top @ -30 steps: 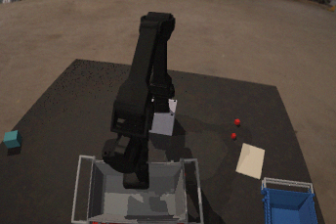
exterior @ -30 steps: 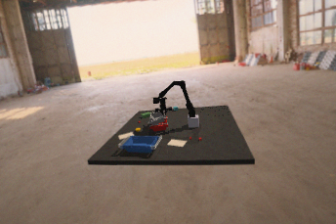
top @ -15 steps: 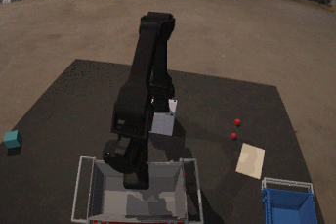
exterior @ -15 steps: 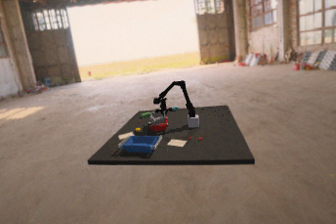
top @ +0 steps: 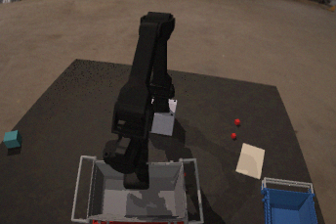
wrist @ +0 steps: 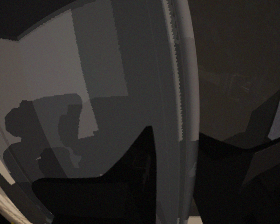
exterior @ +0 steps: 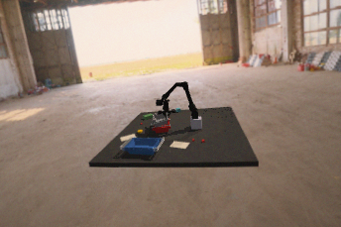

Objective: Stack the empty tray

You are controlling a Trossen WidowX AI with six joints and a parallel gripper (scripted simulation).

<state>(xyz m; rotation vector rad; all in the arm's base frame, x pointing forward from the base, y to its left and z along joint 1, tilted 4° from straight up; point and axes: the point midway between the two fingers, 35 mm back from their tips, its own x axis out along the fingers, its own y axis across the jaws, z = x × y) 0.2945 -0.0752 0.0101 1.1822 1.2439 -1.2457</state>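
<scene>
My gripper tip is now 80 mm short of the grey tray and 20 mm below it. Round my gripper tip: yellow object (310 mm ahead, 20 mm to the left, 90 mm below); then green block (260 mm ahead, 430 mm to the right, 80 mm below); then teal cube (150 mm behind, 550 mm to the right, 80 mm below).
</scene>
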